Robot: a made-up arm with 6 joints. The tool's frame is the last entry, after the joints.
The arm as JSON. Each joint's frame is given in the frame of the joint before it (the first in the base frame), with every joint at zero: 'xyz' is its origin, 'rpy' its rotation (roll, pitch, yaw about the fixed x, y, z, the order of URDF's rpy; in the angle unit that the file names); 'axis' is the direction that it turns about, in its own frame. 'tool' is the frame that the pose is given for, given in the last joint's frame.
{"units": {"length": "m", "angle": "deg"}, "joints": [
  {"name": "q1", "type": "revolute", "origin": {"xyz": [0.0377, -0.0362, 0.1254], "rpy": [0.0, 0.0, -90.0]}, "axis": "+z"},
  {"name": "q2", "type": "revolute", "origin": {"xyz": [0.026, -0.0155, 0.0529], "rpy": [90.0, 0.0, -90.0]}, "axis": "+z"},
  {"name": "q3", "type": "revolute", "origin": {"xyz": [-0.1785, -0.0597, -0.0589], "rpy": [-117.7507, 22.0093, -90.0]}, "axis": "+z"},
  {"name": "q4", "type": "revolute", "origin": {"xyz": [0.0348, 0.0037, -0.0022], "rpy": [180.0, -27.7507, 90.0]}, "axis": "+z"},
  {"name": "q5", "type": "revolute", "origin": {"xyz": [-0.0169, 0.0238, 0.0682], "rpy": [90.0, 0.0, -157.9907]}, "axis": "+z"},
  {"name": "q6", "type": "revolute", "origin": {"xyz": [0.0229, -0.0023, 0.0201], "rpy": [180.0, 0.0, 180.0]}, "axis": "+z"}
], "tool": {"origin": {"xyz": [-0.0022, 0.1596, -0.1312], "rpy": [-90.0, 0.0, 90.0]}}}
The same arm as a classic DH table. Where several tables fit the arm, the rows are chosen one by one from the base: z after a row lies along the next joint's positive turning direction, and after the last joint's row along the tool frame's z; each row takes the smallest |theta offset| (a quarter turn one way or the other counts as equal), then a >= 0, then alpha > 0; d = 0 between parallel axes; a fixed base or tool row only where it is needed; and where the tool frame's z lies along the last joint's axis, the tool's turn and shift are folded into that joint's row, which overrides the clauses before.
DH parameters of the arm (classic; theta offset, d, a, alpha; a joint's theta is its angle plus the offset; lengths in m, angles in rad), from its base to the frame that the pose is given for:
base (fixed): -0.7651 0.0000 0.0523 0.0000
q1: 0.7651 0.1783 -0.0155 -1.5708
q2: -1.3761 -0.1742 -0.0240 2.0172
q3: 0.4285 -0.2021 -0.0348 2.6573
q4: -1.1867 0.0761 0.0067 1.5708
q5: -0.1001 0.0000 0.0230 3.1416
q6: 1.4707 -0.1797 -0.1596 1.5708
tool (fixed): 3.1416 0.0022 0.0000 0.0000

